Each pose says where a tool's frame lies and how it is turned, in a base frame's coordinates. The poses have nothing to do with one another.
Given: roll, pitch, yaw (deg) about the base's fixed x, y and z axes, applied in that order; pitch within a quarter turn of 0, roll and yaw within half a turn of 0; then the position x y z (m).
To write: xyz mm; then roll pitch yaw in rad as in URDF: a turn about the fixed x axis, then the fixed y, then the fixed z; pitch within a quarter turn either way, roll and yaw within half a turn. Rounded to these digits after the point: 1 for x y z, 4 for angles.
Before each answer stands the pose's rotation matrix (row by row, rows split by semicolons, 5 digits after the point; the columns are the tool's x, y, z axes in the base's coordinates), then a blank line. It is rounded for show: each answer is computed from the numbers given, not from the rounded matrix.
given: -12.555 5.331 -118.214 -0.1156 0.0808 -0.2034
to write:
-0.47072 0.86966 0.14868; -0.87738 -0.44366 -0.18268; -0.09291 -0.21644 0.97187

-115.6 80.8 -203.4 -0.2191 0.0930 -2.0632
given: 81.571 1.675 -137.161 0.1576 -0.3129 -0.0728
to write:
-0.73295 0.07847 -0.67574; -0.67965 -0.12715 0.72243; -0.02923 0.98878 0.14652

157.6 -312.9 -72.8 1.4237 0.0292 -2.3939
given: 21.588 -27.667 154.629 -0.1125 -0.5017 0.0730
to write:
-0.80024 -0.24406 0.54777; 0.37949 -0.91337 0.14744; 0.46433 0.32586 0.82354

-112.5 -501.7 73.0 0.3768 -0.4829 2.6988
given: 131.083 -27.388 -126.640 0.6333 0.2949 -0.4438
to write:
-0.52989 -0.32037 -0.78522; -0.71246 0.67040 0.20727; 0.46001 0.66927 -0.58349

633.3 294.9 -443.8 2.2878 -0.4780 -2.2103
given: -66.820 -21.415 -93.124 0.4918 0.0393 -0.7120
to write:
-0.05073 0.37474 0.92574; -0.92958 -0.35660 0.09341; 0.36512 -0.85581 0.36645

491.8 39.3 -712.0 -1.1662 -0.3738 -1.6253
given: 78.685 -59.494 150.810 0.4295 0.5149 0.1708
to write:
-0.44316 0.64185 0.62580; 0.24757 -0.58332 0.77360; 0.86158 0.49776 0.09960

429.5 514.9 170.8 1.3733 -1.0384 2.6321
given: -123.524 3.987 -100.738 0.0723 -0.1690 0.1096
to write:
-0.18587 -0.53182 0.82621; -0.98011 0.15985 -0.11760; -0.06953 -0.83164 -0.55095

72.3 -169.0 109.6 -2.1559 0.0696 -1.7582
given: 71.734 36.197 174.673 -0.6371 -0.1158 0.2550
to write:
-0.80351 -0.58748 -0.09614; 0.07492 -0.26001 0.96269; -0.59056 0.76633 0.25293

-637.1 -115.8 255.0 1.2520 0.6318 3.0486
